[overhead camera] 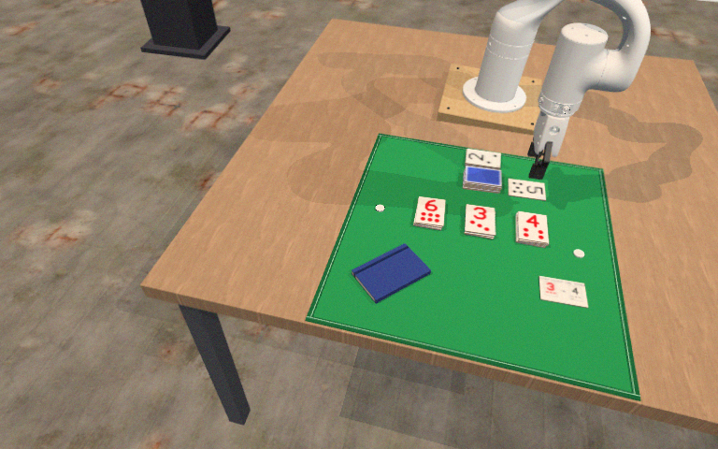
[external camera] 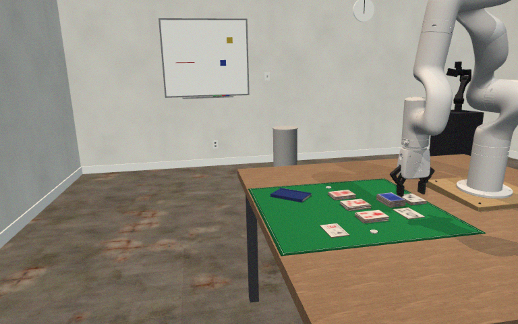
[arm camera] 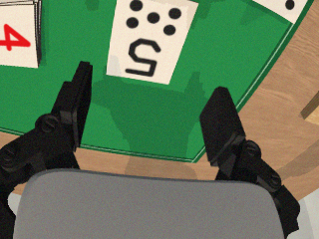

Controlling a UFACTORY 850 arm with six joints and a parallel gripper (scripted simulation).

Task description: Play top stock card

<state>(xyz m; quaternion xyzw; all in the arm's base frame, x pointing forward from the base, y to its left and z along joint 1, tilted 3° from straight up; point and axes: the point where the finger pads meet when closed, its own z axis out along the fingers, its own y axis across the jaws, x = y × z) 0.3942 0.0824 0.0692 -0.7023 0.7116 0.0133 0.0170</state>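
My hand is 8 cm above the black 5 card. The rest, counted from my hand: green card cloth (18 cm ahead, 12 cm to the right, 10 cm below); small reference card (31 cm ahead, 8 cm below, 6 cm to the left); black 2 (11 cm to the right, 9 cm behind, 7 cm below).
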